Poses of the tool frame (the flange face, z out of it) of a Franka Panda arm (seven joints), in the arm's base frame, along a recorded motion.
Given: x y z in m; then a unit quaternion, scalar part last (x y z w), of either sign.
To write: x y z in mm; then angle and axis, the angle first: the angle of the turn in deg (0 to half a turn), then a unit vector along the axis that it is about. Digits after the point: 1 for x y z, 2 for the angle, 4 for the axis.
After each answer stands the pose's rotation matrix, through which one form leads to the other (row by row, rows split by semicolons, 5 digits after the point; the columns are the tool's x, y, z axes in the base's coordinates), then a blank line. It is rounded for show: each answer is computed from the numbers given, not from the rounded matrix.
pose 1, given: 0.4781, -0.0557, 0.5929, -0.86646, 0.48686, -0.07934, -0.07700
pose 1, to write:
478.1, -55.7, 592.9, 171.17, 0.8690, -0.4883, 0.0796
0.51335 -0.85590 0.06251; -0.83146 -0.51408 -0.21069; 0.21246 0.05618 -0.97555

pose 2, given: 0.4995, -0.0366, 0.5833, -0.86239, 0.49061, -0.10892, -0.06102
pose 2, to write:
499.5, -36.6, 583.3, 173.00, 0.8640, -0.4915, 0.1091
0.49488 -0.85949 0.12799; -0.83290 -0.51116 -0.21212; 0.24774 -0.00163 -0.96883

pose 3, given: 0.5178, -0.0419, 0.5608, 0.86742, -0.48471, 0.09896, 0.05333
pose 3, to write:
517.8, -41.9, 560.8, 173.89, 0.8687, -0.4854, 0.0991
0.51053 -0.85145 0.11998; -0.83034 -0.52442 -0.18845; 0.22338 -0.00341 -0.97473

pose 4, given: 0.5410, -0.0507, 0.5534, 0.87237, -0.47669, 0.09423, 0.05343
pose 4, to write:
541.0, -50.7, 553.4, 173.87, 0.8736, -0.4774, 0.0944
0.52777 -0.84177 0.11347; -0.82163 -0.53982 -0.18306; 0.21535 0.00338 -0.97653

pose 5, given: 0.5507, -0.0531, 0.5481, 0.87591, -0.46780, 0.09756, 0.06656
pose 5, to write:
550.7, -53.1, 548.1, 172.37, 0.8779, -0.4688, 0.0978
0.54329 -0.83249 0.10863; -0.80651 -0.55347 -0.20788; 0.23318 0.02532 -0.97210

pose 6, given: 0.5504, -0.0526, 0.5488, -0.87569, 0.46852, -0.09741, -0.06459
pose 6, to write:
550.4, -52.6, 548.8, 172.59, 0.8775, -0.4695, 0.0976
0.54200 -0.83314 0.11008; -0.80797 -0.55264 -0.20440; 0.23112 0.02184 -0.97268

